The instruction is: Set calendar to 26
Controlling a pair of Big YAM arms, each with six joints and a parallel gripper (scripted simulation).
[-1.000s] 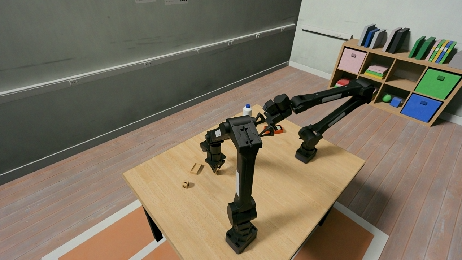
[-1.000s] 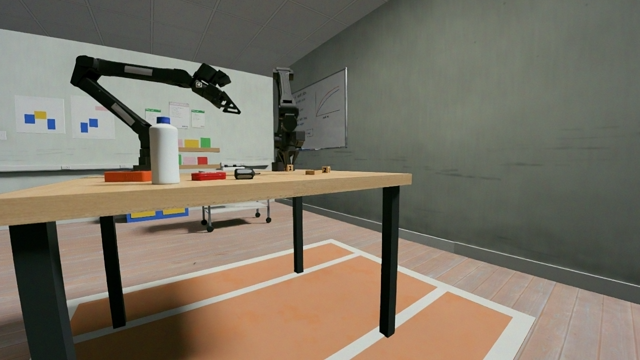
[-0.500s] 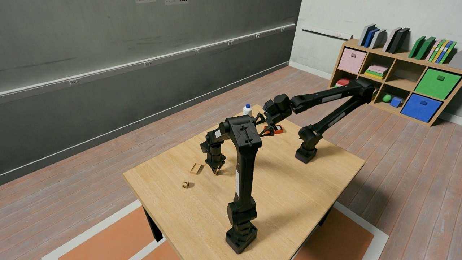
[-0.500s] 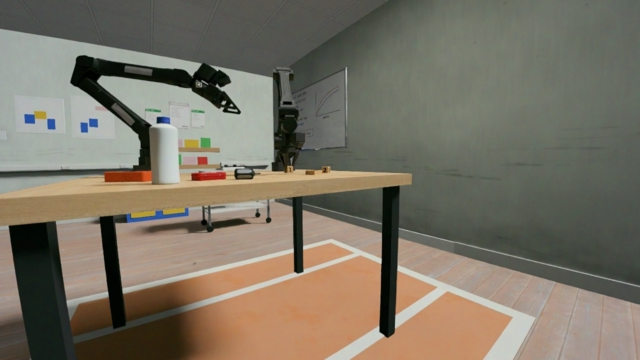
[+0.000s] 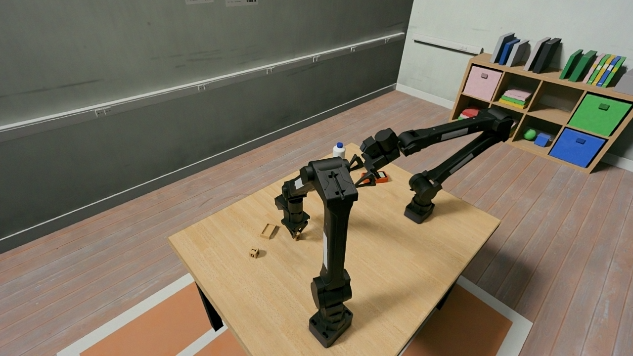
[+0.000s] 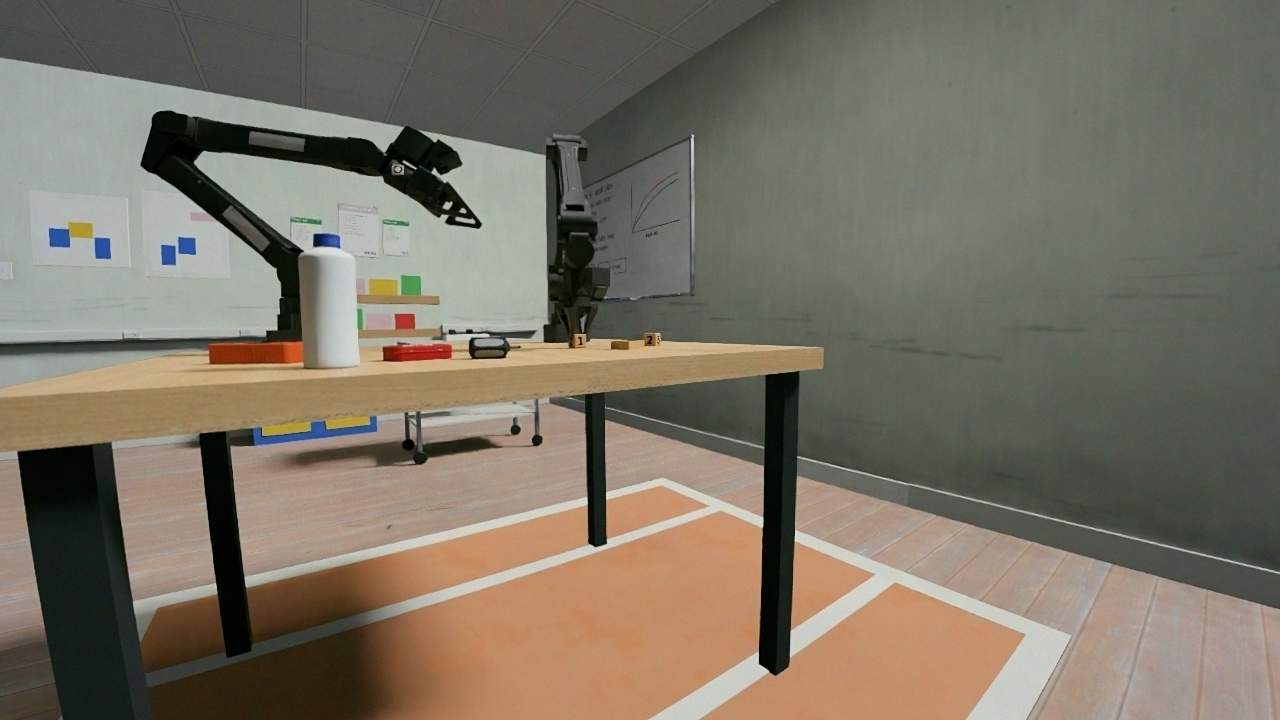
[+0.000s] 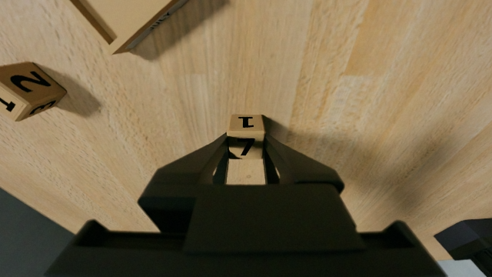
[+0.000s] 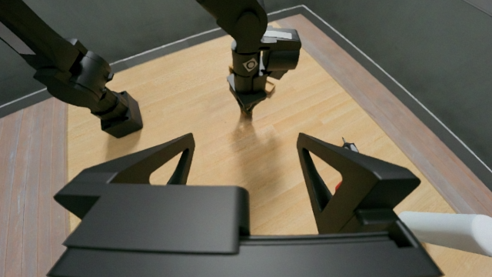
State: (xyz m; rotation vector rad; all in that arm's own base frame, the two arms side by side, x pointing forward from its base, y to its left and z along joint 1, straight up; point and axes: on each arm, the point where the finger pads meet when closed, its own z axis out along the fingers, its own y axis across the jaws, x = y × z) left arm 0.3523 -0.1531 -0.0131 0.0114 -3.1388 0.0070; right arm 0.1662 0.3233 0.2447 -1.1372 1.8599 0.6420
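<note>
The wooden tray is 110 mm ahead of my left hand, 50 mm to the left of it and 20 mm below it. Also, from my left hand: black device: 270 mm to the right, 160 mm ahead, 10 mm below; then white bottle: 500 mm to the right, 150 mm ahead, 60 mm above.
</note>
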